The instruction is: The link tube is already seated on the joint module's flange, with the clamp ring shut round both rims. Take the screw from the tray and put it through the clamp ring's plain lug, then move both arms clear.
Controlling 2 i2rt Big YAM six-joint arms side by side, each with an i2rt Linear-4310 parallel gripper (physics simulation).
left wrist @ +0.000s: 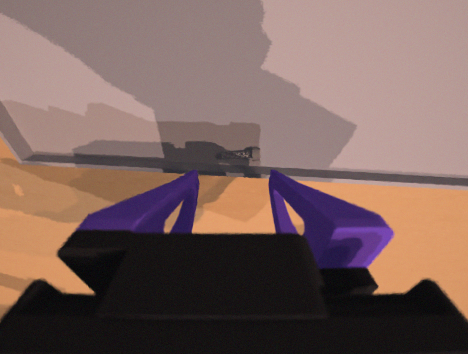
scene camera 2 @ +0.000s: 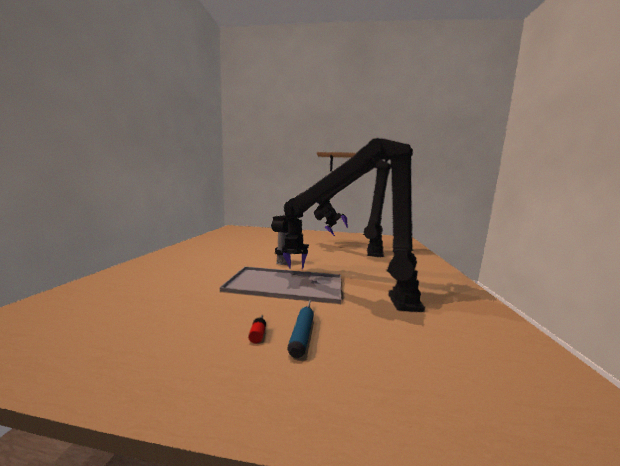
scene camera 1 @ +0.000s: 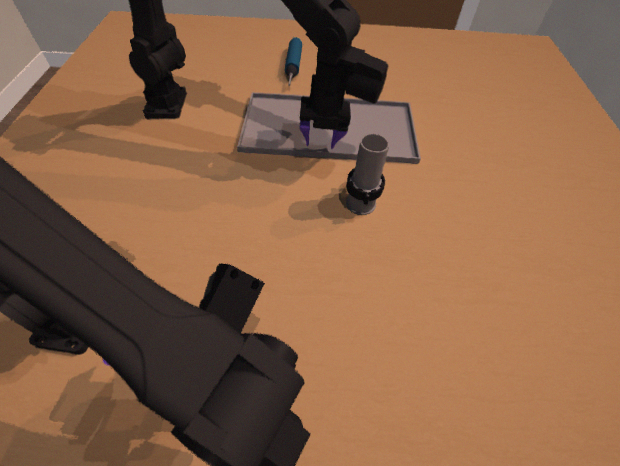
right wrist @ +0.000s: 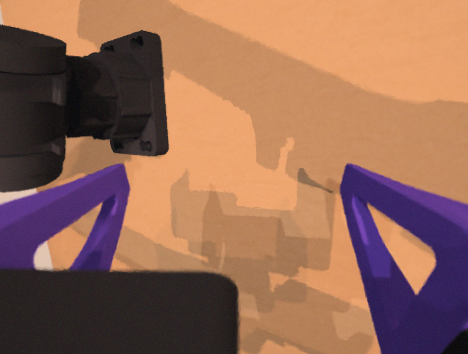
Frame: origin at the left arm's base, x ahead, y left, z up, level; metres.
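Seen in the pictures: left gripper, fingertip midpoint: (left wrist: 233,177) (scene camera 2: 296,268) (scene camera 1: 319,145); right gripper, fingertip midpoint: (scene camera 2: 341,232) (right wrist: 234,176); left arm's base at its link origin: (scene camera 2: 404,302) (scene camera 1: 166,104); right arm's base at its link origin: (scene camera 2: 374,253) (right wrist: 139,98).
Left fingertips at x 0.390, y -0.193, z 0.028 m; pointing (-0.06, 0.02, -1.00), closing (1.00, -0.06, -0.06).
Pixels of each thing's top centre, then the offset from my left fingertips to it. "spot": a spot on its surface instead.
- screw at its top centre: (left wrist: 240,159) dx +0.005, dy +0.008, dz -0.013 m
- grey tray at its top centre: (scene camera 1: 329,122) (scene camera 2: 285,280) dx +0.031, dy +0.100, dz -0.012 m
- link tube at its top centre: (scene camera 1: 374,142) (scene camera 2: 283,230) dx +0.081, dy -0.148, dz +0.132 m
- joint module at its top centre: (scene camera 1: 365,181) dx +0.081, dy -0.148, dz +0.036 m
- black clamp ring at a spot on its surface: (scene camera 1: 365,189) spot: dx +0.076, dy -0.174, dz +0.042 m
- blue screwdriver at a spot on its surface: (scene camera 2: 302,328) spot: dx -0.060, dy +0.435, dz +0.013 m
- red driver at its top centre: (scene camera 2: 259,319) dx +0.055, dy +0.399, dz +0.006 m
The screw (left wrist: 252,153) lies on the floor of the grey tray (scene camera 1: 390,120) (scene camera 2: 250,283) (left wrist: 375,100), close beside its near rim in the left wrist view. My left gripper (scene camera 1: 320,146) (scene camera 2: 296,268) (left wrist: 233,177) is partly open and empty, pointing down above that rim; the screw shows just beyond the gap between its fingertips. The link tube (scene camera 1: 371,162) (scene camera 2: 281,240) stands upright on the joint module (scene camera 1: 360,204), with the black clamp ring (scene camera 1: 365,189) round the joint. The plain lug cannot be told apart. My right gripper (scene camera 2: 340,230) (right wrist: 234,176) is wide open and empty, over the table.
A blue screwdriver (scene camera 1: 294,52) (scene camera 2: 302,328) and a red driver (scene camera 2: 257,330) lie beyond the tray in scene camera 1's direction. The right arm (scene camera 1: 165,330) crosses the lower left of scene camera 1. A dark arm base (right wrist: 135,95) shows in the right wrist view.
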